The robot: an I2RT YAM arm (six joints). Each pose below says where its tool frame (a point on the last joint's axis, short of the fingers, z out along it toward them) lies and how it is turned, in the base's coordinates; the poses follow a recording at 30 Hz.
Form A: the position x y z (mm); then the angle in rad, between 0 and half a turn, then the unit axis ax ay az.
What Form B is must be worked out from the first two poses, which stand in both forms.
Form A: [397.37, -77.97, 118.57, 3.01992, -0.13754, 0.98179, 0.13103]
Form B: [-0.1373, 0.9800, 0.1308, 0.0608, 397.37, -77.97, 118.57]
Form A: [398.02, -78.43, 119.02, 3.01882, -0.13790, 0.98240, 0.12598]
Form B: [-0.1376, 0.9806, 0.1257, 0.0613, 398.02, -78.43, 119.02]
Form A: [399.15, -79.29, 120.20, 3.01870, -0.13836, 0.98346, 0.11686]
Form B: [-0.1381, 0.9816, 0.1166, 0.0614, 399.15, -79.29, 120.20]
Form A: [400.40, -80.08, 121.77, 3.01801, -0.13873, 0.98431, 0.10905]
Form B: [-0.1385, 0.9824, 0.1088, 0.0618, 400.40, -80.08, 121.77]
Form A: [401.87, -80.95, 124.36, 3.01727, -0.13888, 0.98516, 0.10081]
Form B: [-0.1386, 0.9833, 0.1006, 0.0621, 401.87, -80.95, 124.36]
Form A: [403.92, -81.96, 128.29, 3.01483, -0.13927, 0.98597, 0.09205]
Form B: [-0.1390, 0.9840, 0.0919, 0.0633, 403.92, -81.96, 128.29]
